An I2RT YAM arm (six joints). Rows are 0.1 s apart.
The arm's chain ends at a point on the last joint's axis. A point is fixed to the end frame.
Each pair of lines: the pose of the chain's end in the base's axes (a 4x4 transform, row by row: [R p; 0 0 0 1], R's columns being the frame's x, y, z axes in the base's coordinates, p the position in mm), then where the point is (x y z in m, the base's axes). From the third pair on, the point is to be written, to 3 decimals.
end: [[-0.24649 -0.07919 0.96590 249.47], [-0.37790 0.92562 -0.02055 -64.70], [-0.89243 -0.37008 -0.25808 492.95], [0 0 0 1]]
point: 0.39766 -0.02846 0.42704
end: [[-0.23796 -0.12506 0.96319 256.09], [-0.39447 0.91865 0.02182 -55.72], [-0.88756 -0.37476 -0.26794 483.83], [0 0 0 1]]
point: 0.40180 -0.01319 0.41617
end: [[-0.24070 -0.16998 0.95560 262.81], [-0.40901 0.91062 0.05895 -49.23], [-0.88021 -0.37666 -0.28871 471.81], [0 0 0 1]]
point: 0.405 -0.001 0.401
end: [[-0.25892 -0.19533 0.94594 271.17], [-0.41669 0.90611 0.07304 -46.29], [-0.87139 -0.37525 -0.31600 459.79], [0 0 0 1]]
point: 0.411 0.004 0.385
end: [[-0.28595 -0.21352 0.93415 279.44], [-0.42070 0.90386 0.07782 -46.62], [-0.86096 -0.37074 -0.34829 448.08], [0 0 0 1]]
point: 0.416 0.004 0.368
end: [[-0.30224 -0.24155 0.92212 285.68], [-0.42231 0.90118 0.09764 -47.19], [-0.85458 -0.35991 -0.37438 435.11], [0 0 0 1]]
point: 0.419 0.006 0.351
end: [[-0.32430 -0.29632 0.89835 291.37], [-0.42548 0.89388 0.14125 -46.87], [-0.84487 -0.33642 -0.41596 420.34], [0 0 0 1]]
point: 0.418 0.013 0.331
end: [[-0.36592 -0.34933 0.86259 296.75], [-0.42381 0.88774 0.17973 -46.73], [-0.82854 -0.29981 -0.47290 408.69], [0 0 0 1]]
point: 0.415 0.019 0.312
